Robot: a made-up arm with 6 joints.
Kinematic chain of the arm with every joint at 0, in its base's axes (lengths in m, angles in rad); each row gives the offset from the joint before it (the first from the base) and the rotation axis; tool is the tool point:
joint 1: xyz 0 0 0.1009 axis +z
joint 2: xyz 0 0.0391 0 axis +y
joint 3: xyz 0 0 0.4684 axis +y
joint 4: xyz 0 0 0.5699 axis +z
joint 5: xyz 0 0 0 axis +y
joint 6: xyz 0 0 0.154 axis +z
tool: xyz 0 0 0
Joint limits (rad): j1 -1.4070..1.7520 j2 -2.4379..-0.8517 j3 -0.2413..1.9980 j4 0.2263..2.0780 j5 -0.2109..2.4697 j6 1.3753..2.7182
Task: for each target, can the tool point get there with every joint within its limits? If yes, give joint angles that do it. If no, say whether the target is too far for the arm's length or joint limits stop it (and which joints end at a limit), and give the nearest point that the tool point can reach.
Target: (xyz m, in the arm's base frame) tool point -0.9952 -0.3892 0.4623
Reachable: yes | joints 0.4216 -1.6595 0.6780 1.4879 0.0852 2.3633
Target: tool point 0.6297 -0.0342 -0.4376
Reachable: no: joint limits stop it (at a limit: joint 1, joint 2, joint 3, joint 4) | nearest point 0.0658 0.4791 -0.7045 | short by 0.808 m
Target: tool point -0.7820 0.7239 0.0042
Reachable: yes | joints -0.6933 -2.2382 0.9223 1.0026 0.1386 1.5884
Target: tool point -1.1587 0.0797 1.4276
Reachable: no: too far | nearest point -0.8014 0.0551 0.9766 | short by 0.576 m
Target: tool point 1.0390 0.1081 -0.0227
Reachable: no: joint limits stop it (at a limit: joint 2, joint 3, joint 4) | nearest point 0.2924 0.0304 0.5510 | short by 0.945 m
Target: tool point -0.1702 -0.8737 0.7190
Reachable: yes | joints 1.4771 -1.4829 0.8096 0.9877 0.3880 2.4306
